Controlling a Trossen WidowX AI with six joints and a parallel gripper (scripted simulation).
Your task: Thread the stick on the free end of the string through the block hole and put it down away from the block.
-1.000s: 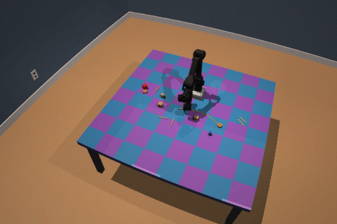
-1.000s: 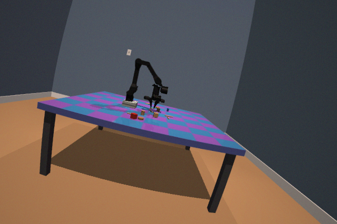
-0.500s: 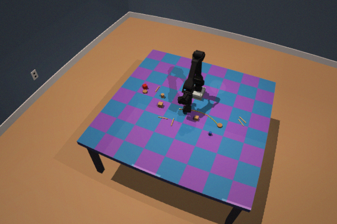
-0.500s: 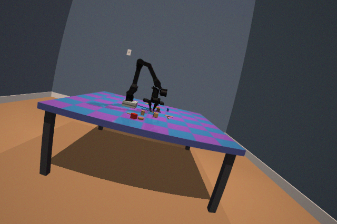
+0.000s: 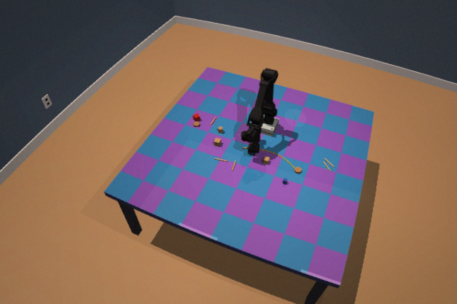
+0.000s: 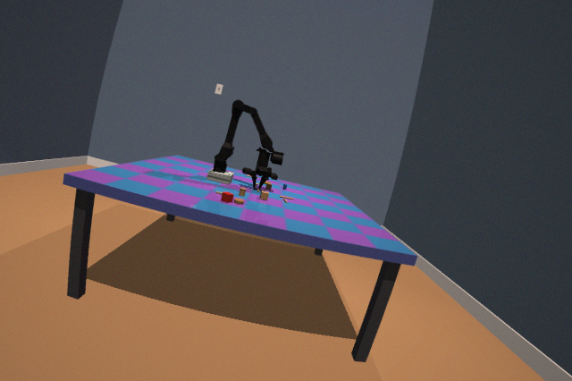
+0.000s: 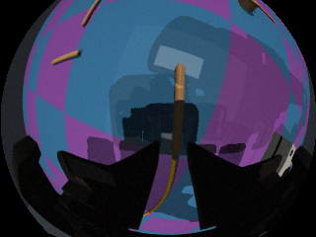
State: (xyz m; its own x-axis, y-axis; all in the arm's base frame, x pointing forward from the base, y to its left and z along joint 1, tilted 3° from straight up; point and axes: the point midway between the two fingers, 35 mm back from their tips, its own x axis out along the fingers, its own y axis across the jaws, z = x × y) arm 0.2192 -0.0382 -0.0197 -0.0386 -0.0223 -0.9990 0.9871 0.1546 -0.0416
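Now: gripper tip 2 cm to the left of the thin wooden stick. Also, from my gripper tip: wooden cylinder: 24 cm to the right, 8 cm behind, 2 cm above; then blue object: 22 cm to the left, 19 cm ahead, 1 cm above; then round wooden button: 28 cm to the left, 9 cm ahead, 1 cm above.
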